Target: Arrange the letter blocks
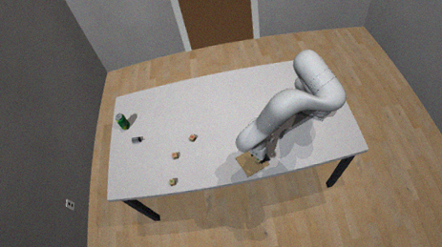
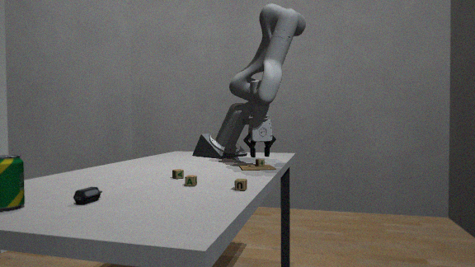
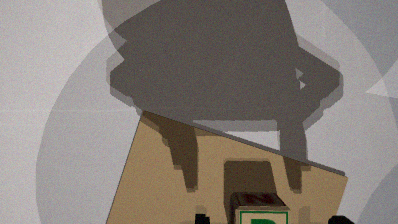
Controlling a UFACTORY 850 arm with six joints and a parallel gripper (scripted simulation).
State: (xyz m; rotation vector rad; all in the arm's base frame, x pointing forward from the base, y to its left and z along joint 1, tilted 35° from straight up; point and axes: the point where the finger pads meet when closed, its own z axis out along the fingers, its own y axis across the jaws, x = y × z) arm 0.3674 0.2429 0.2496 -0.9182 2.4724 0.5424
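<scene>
Now: the mat 3 cm ahead of my hand and 6 cm below it. The rest, counted from my hand: can (87 cm ahead, 33 cm to the right); black object (75 cm ahead, 21 cm to the right, 4 cm below).
</scene>
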